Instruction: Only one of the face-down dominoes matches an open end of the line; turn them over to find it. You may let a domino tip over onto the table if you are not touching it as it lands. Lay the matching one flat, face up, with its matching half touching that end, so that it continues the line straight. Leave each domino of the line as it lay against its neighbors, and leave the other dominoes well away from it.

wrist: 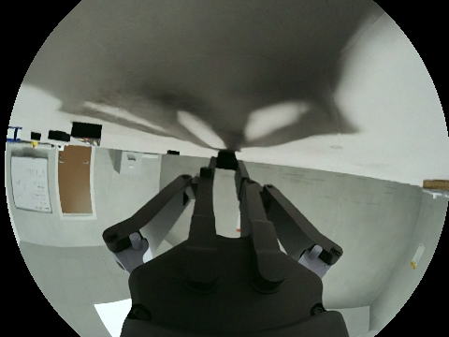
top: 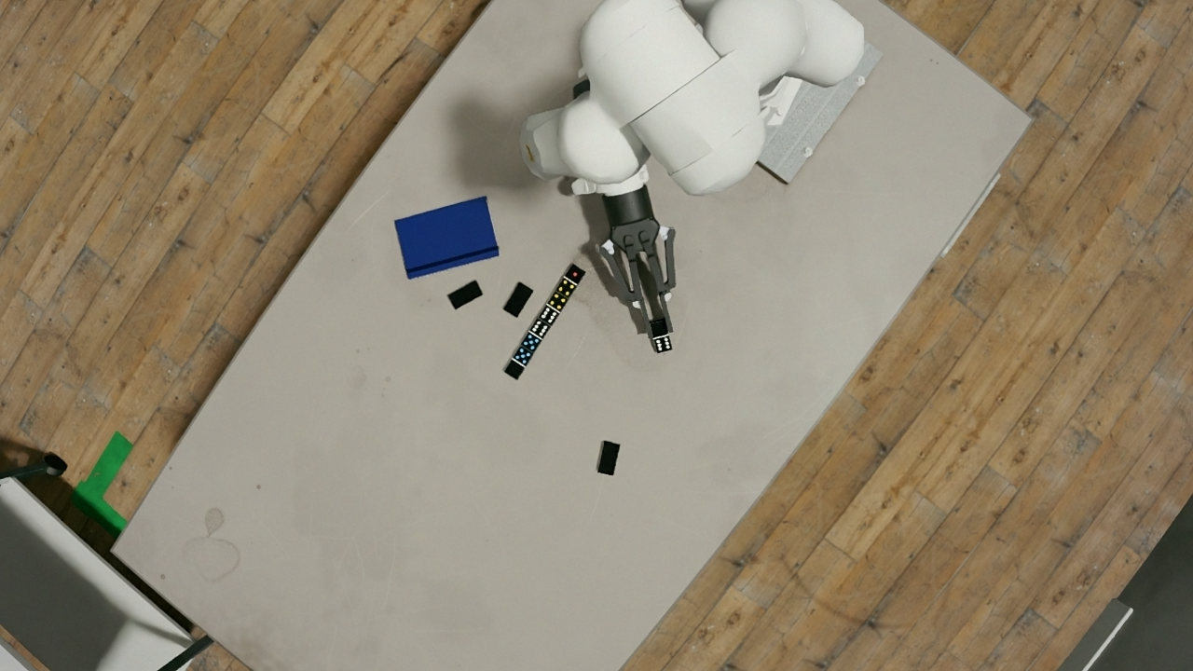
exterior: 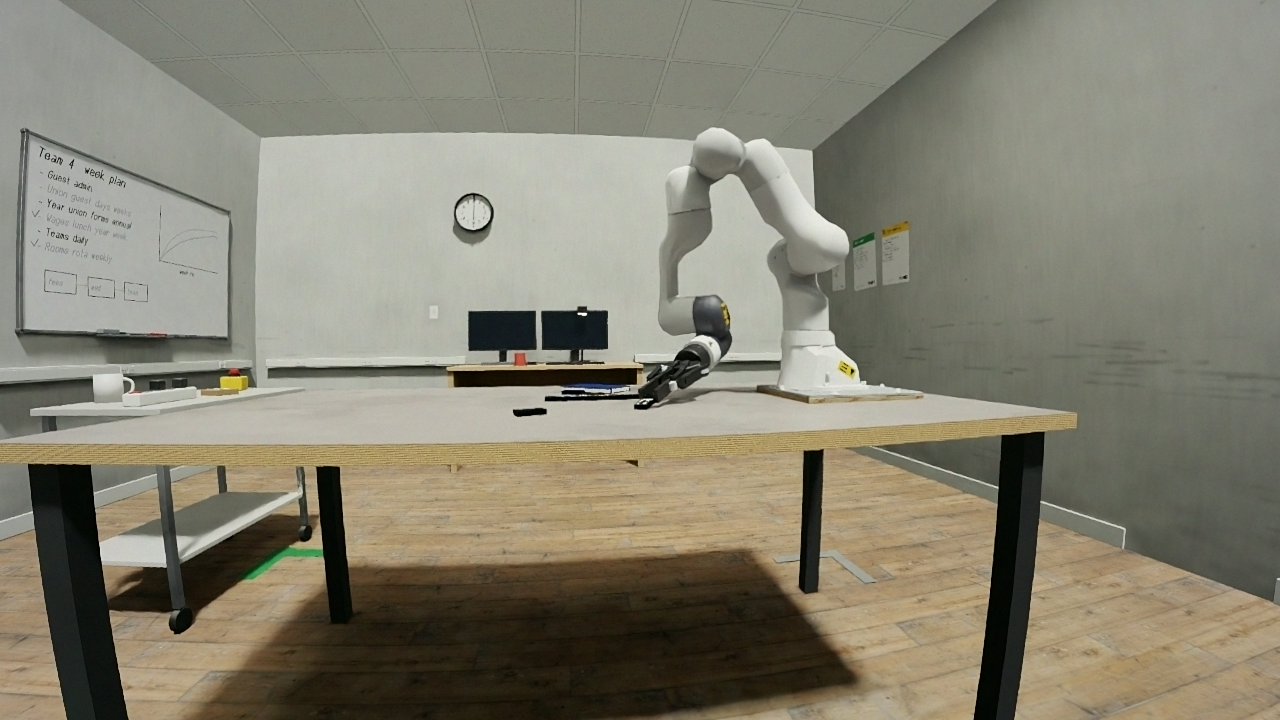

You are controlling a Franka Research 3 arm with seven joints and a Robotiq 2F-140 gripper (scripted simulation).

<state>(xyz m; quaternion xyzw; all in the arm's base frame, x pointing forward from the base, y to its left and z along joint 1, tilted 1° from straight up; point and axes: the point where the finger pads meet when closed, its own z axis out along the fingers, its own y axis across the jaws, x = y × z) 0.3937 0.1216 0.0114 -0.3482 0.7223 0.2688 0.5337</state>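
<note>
Now: hand 20 mm short of the domino, 30 mm to the right of it and 20 mm above it. The rest, counted from my hand: blue book: 110 mm ahead, 370 mm to the right, 30 mm below.
</note>
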